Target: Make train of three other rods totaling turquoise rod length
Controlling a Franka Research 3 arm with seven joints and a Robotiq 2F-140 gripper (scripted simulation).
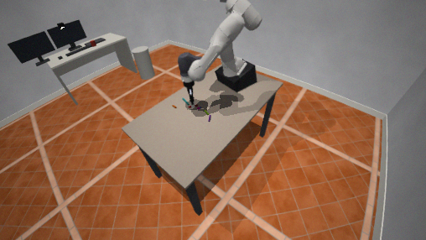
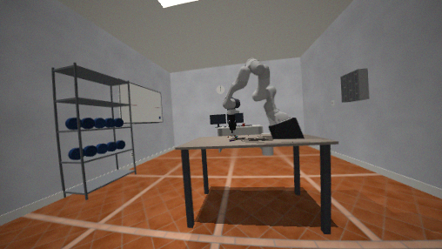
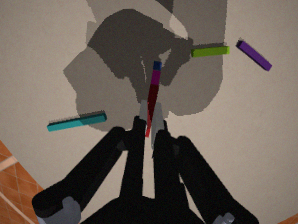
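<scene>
The magenta rod lies 30 mm behind my hand, 20 mm to the left of it and 50 mm below it. Also, from my hand: small blue rod (50 mm behind, 30 mm to the left, 50 mm below); then lime rod (40 mm behind, 100 mm to the left, 50 mm below); then red rod (30 mm below).
</scene>
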